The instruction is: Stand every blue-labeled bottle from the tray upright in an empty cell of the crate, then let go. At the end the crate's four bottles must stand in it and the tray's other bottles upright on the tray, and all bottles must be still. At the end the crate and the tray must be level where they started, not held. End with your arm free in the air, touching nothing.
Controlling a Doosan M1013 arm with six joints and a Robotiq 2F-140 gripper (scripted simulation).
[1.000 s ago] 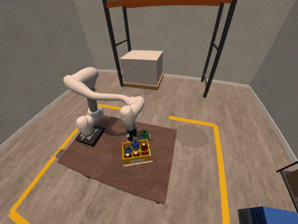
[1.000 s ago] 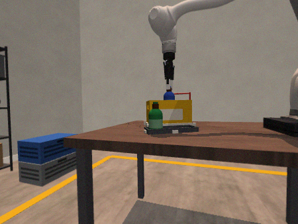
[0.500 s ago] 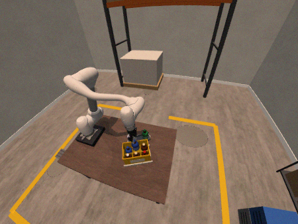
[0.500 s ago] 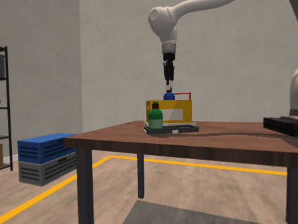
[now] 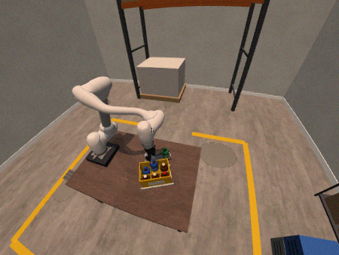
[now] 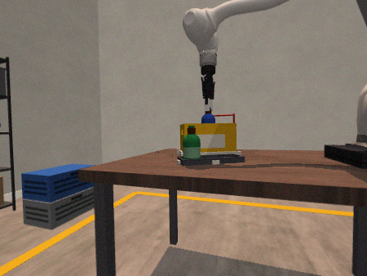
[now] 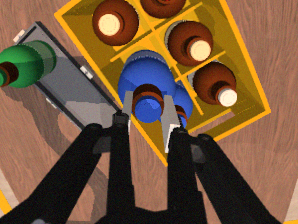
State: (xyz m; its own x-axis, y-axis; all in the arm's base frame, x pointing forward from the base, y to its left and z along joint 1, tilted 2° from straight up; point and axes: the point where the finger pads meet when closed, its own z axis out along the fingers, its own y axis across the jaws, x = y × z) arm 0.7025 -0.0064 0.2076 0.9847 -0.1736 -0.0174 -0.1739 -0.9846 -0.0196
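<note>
Right now the yellow crate is 2 cm ahead of my hand, 4 cm to the right of it and 19 cm below it. The rest, counted from my hand: green-labeled bottle 2 cm ahead, 22 cm to the left, 19 cm below; tray 5 cm behind, 17 cm to the left, 26 cm below.
</note>
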